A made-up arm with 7 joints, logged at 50 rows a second.
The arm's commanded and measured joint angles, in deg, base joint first. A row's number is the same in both.
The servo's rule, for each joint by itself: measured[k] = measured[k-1] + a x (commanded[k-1-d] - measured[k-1]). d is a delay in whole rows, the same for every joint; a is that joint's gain. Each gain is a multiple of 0.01, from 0.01 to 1. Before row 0 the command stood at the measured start. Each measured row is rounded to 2 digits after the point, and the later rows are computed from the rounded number. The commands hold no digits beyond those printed.
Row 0, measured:
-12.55, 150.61, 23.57, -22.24, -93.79, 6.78, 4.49
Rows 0 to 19, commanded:
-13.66, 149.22, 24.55, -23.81, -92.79, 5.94, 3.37
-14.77, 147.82, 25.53, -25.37, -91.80, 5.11, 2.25
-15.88, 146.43, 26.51, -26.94, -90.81, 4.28, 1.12
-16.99, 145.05, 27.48, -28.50, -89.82, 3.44, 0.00
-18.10, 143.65, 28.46, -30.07, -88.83, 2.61, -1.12
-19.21, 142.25, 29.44, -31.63, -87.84, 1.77, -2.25
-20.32, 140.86, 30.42, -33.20, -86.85, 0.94, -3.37
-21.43, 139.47, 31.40, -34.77, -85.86, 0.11, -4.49
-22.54, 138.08, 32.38, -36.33, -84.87, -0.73, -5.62
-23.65, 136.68, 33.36, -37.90, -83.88, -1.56, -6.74
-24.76, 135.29, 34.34, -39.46, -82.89, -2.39, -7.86
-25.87, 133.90, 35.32, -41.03, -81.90, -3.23, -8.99
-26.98, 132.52, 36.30, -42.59, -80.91, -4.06, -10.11
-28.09, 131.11, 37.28, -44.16, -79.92, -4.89, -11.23
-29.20, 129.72, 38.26, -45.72, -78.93, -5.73, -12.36
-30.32, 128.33, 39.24, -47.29, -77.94, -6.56, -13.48
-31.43, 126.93, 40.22, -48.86, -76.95, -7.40, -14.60
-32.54, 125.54, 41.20, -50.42, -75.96, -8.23, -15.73
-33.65, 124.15, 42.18, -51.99, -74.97, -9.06, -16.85
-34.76, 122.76, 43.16, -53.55, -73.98, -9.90, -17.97
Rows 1 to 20, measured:
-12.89, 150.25, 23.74, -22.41, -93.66, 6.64, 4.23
-13.47, 149.62, 24.04, -22.74, -93.42, 6.38, 3.77
-14.22, 148.79, 24.46, -23.20, -93.08, 6.02, 3.16
-15.08, 147.82, 24.97, -23.78, -92.66, 5.58, 2.43
-16.02, 146.74, 25.56, -24.47, -92.16, 5.08, 1.61
-17.01, 145.57, 26.22, -25.26, -91.60, 4.52, 0.72
-18.04, 144.35, 26.93, -26.13, -90.98, 3.91, -0.22
-19.09, 143.08, 27.69, -27.08, -90.31, 3.26, -1.20
-20.16, 141.78, 28.49, -28.10, -89.60, 2.58, -2.22
-21.24, 140.45, 29.32, -29.18, -88.86, 1.88, -3.26
-22.33, 139.11, 30.17, -30.31, -88.08, 1.15, -4.32
-23.43, 137.76, 31.05, -31.49, -87.28, 0.41, -5.39
-24.53, 136.40, 31.94, -32.71, -86.45, -0.35, -6.48
-25.63, 135.02, 32.85, -33.97, -85.60, -1.12, -7.57
-26.74, 133.64, 33.77, -35.26, -84.73, -1.90, -8.67
-27.85, 132.26, 34.70, -36.58, -83.85, -2.69, -9.78
-28.96, 130.87, 35.64, -37.93, -82.95, -3.49, -10.89
-30.07, 129.48, 36.59, -39.30, -82.04, -4.30, -12.00
-31.18, 128.09, 37.54, -40.70, -81.12, -5.11, -13.12
-32.29, 126.70, 38.50, -42.11, -80.19, -5.92, -14.24
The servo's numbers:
d 0
a 0.31 0.26 0.17 0.11 0.13 0.17 0.23

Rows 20 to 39, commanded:
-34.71, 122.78, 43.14, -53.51, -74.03, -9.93, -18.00
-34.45, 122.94, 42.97, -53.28, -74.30, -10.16, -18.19
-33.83, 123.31, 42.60, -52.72, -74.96, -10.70, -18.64
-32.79, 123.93, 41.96, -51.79, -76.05, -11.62, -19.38
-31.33, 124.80, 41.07, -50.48, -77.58, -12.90, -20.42
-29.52, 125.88, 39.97, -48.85, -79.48, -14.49, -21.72
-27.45, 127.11, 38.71, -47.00, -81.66, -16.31, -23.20
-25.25, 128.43, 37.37, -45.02, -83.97, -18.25, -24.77
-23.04, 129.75, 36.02, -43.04, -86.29, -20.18, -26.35
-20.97, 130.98, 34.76, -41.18, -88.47, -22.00, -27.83
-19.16, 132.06, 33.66, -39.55, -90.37, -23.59, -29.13
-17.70, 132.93, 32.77, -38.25, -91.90, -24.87, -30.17
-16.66, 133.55, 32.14, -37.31, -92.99, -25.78, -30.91
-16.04, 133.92, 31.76, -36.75, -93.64, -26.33, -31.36
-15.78, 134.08, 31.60, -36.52, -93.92, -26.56, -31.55
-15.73, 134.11, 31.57, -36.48, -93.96, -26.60, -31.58
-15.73, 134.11, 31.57, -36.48, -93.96, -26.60, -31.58
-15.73, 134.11, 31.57, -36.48, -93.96, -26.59, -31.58
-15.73, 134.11, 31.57, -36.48, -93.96, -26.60, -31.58
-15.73, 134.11, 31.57, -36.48, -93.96, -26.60, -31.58
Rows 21 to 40, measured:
-33.04, 125.68, 39.29, -43.36, -79.39, -6.60, -15.10
-33.48, 124.97, 39.92, -44.45, -78.73, -7.21, -15.81
-33.59, 124.54, 40.38, -45.36, -78.24, -7.80, -16.46
-33.34, 124.38, 40.65, -46.07, -77.96, -8.45, -17.13
-32.72, 124.49, 40.72, -46.56, -77.91, -9.21, -17.89
-31.73, 124.85, 40.59, -46.81, -78.11, -10.11, -18.77
-30.40, 125.44, 40.27, -46.83, -78.57, -11.16, -19.79
-28.80, 126.22, 39.78, -46.63, -79.27, -12.37, -20.94
-27.01, 127.14, 39.14, -46.24, -80.18, -13.70, -22.18
-25.14, 128.14, 38.40, -45.68, -81.26, -15.11, -23.48
-23.29, 129.16, 37.59, -45.01, -82.44, -16.55, -24.78
-21.56, 130.14, 36.77, -44.27, -83.67, -17.96, -26.02
-20.04, 131.03, 35.98, -43.50, -84.88, -19.29, -27.14
-18.80, 131.78, 35.26, -42.76, -86.02, -20.49, -28.11
-17.86, 132.38, 34.64, -42.07, -87.05, -21.52, -28.90
-17.20, 132.83, 34.12, -41.46, -87.95, -22.38, -29.52
-16.74, 133.16, 33.69, -40.91, -88.73, -23.10, -29.99
-16.43, 133.41, 33.33, -40.42, -89.41, -23.69, -30.36
-16.21, 133.59, 33.03, -39.99, -90.00, -24.18, -30.64
-16.06, 133.73, 32.78, -39.60, -90.51, -24.59, -30.86

